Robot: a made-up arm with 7 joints.
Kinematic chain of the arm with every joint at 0, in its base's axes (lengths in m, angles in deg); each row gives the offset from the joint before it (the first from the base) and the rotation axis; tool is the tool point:
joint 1: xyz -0.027 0.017 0.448 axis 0 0.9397 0.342
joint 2: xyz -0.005 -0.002 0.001 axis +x
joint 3: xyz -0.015 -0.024 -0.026 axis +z
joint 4: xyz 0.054 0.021 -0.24 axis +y
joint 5: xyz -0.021 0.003 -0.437 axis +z
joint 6: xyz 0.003 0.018 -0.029 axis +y
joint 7: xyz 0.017 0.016 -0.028 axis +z
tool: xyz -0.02 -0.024 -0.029
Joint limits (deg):
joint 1: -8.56..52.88
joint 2: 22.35..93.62
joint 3: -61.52..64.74
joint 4: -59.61..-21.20
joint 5: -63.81..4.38
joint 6: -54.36..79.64
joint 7: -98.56..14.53
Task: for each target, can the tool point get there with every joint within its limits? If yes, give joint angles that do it. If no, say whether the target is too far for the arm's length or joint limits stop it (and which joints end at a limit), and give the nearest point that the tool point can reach.
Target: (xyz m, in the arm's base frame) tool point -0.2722 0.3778 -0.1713
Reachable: yes | joints 31.71 38.79 -44.13 -24.48 -12.21 59.98 -39.29
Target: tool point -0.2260 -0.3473 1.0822
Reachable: no: joint limits stop it (at a limit: joint 1, joint 2, joint 3, joint 4, joint 6, joint 7) | nearest point 0.0761 0.4575 0.9570 | short by 0.869 m
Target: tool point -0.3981 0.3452 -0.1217
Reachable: yes | joints 47.32 42.45 -47.84 -28.92 -55.21 55.11 -49.76
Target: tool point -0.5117 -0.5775 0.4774
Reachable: no: joint limits stop it (at a limit: joint 1, joint 2, joint 3, joint 4, joint 5, joint 6, joint 7) | nearest point -0.3307 -0.2348 -0.1475 | short by 0.735 m
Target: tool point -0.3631 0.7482 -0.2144
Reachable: no: too far | nearest point -0.2841 0.5761 -0.0587 | short by 0.245 m
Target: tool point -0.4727 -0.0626 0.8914
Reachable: no: joint limits stop it (at a limit: joint 1, joint 2, joint 3, joint 4, joint 5, joint 6, joint 7) | nearest point 0.0204 0.4821 0.9275 | short by 0.736 m
